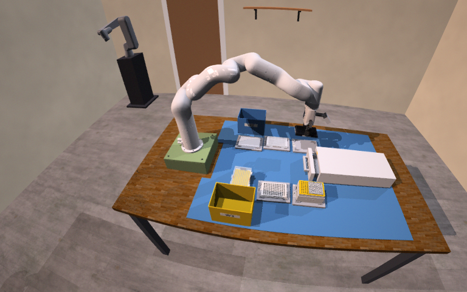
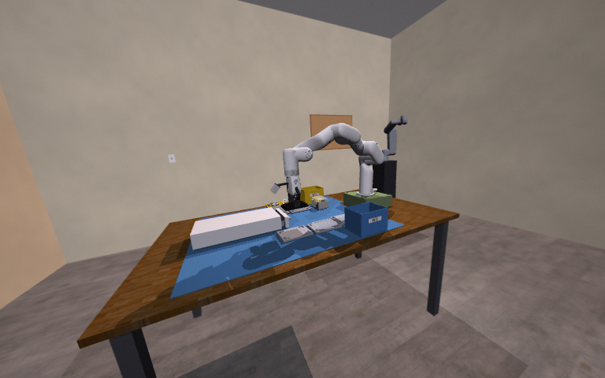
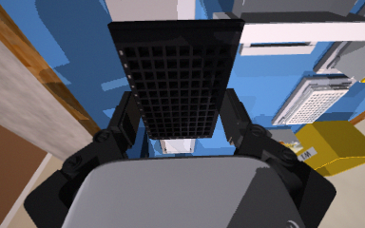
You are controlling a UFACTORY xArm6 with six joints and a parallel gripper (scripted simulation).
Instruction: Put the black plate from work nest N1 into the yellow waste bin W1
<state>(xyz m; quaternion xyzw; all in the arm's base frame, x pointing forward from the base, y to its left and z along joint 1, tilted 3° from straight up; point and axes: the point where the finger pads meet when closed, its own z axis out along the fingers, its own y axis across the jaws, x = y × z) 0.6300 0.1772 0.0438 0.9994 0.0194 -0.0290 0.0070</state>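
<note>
Now: the yellow bin W1 31 cm behind my hand, 49 cm to the right of it and 12 cm below it. From my hand the other things lie so: black plate: 1 cm below; then grey work nest: 2 cm ahead, 3 cm to the left, 15 cm below; then drawer: 16 cm ahead, 14 cm to the right, 13 cm below.
</note>
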